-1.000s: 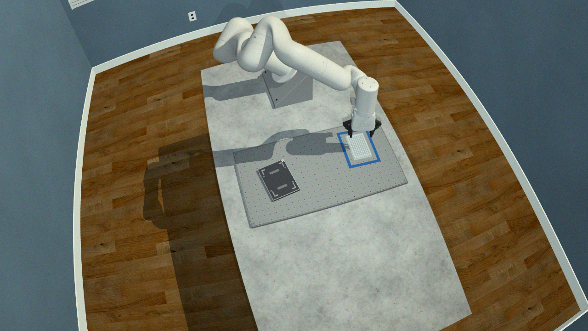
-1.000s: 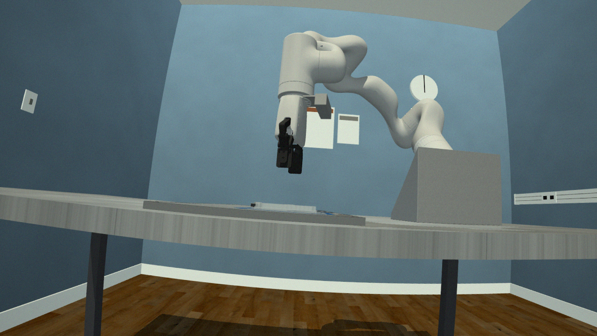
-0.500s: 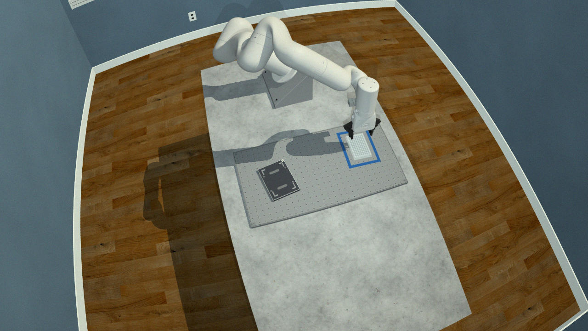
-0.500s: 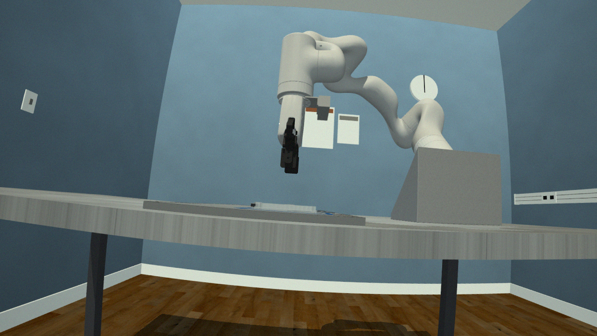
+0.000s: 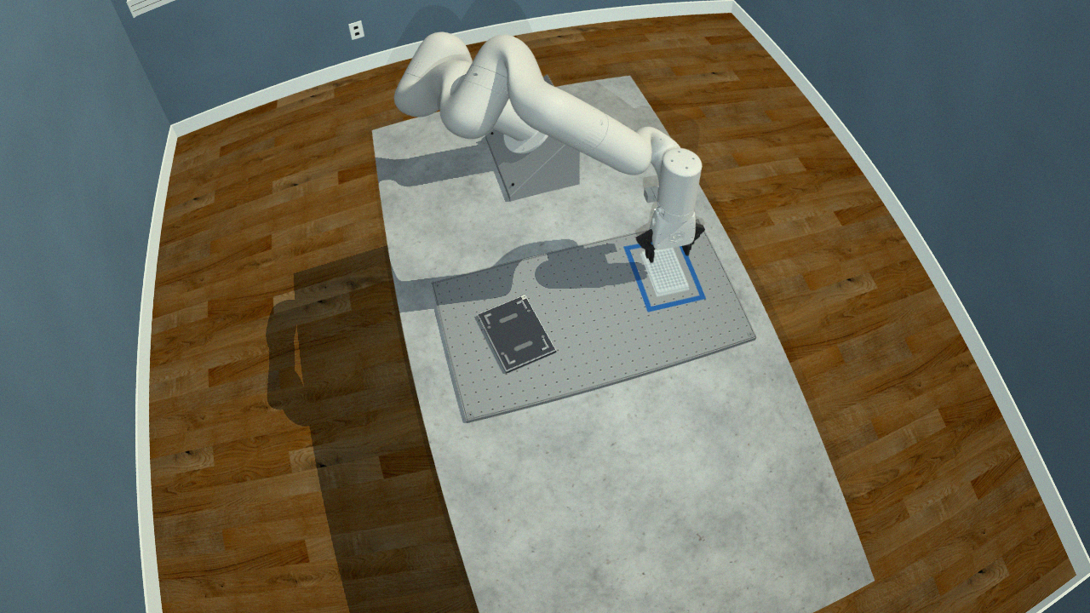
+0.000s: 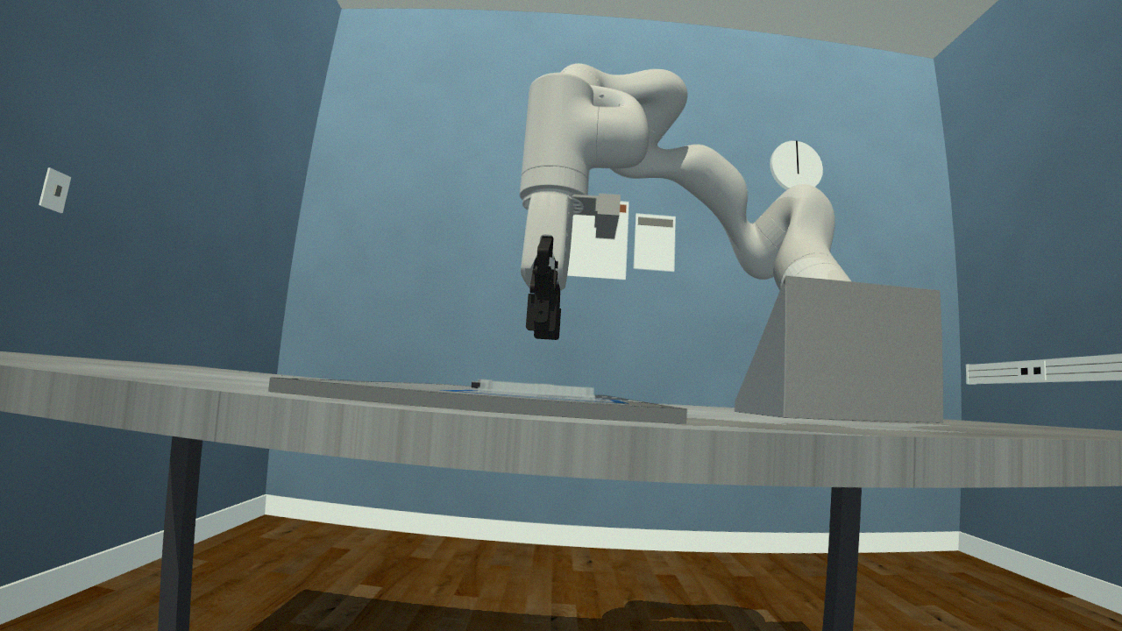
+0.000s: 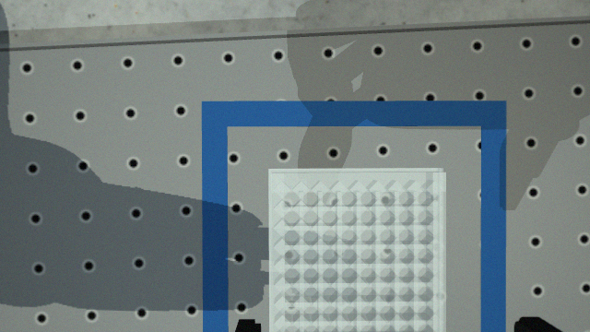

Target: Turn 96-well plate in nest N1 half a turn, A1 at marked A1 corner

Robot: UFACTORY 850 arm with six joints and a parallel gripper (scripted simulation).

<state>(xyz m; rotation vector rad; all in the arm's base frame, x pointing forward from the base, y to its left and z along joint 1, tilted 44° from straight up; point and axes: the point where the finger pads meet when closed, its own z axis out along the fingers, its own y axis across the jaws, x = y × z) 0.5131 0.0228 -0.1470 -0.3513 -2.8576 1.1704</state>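
Now: the 96-well plate 80 mm below my hand. Round my hand: dark plate nest 390 mm to the right, 80 mm below.
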